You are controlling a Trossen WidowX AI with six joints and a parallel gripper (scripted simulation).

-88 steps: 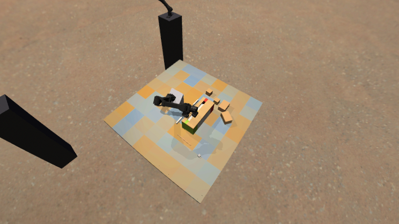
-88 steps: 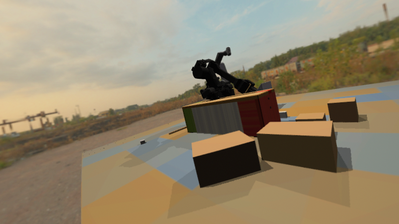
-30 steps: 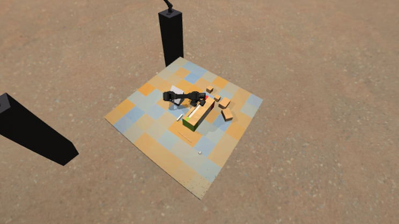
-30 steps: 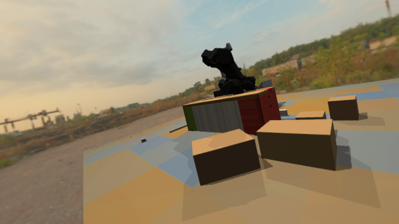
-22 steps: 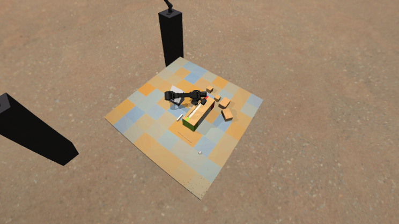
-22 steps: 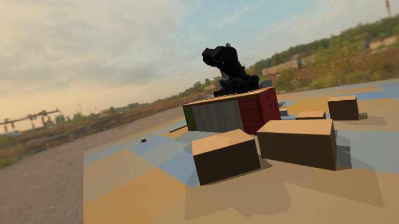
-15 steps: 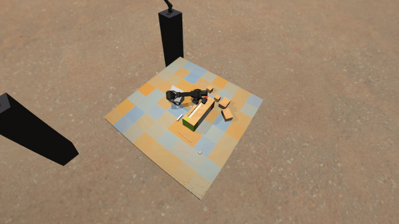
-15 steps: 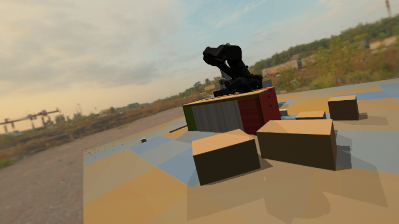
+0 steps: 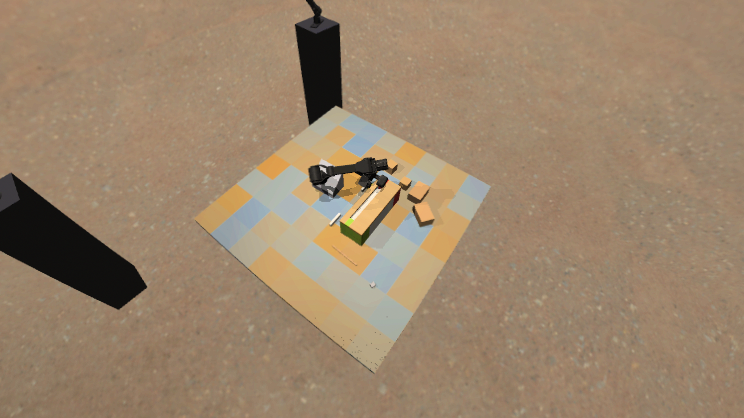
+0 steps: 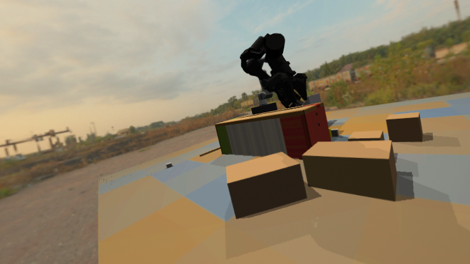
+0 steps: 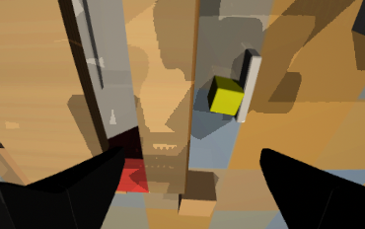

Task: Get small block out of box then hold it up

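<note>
The small yellow block lies 130 mm below my gripper tip, 50 mm behind it and 30 mm to the left of it. Round my gripper tip: long box 110 mm to the right, 80 mm below, 50 mm ahead.
</note>
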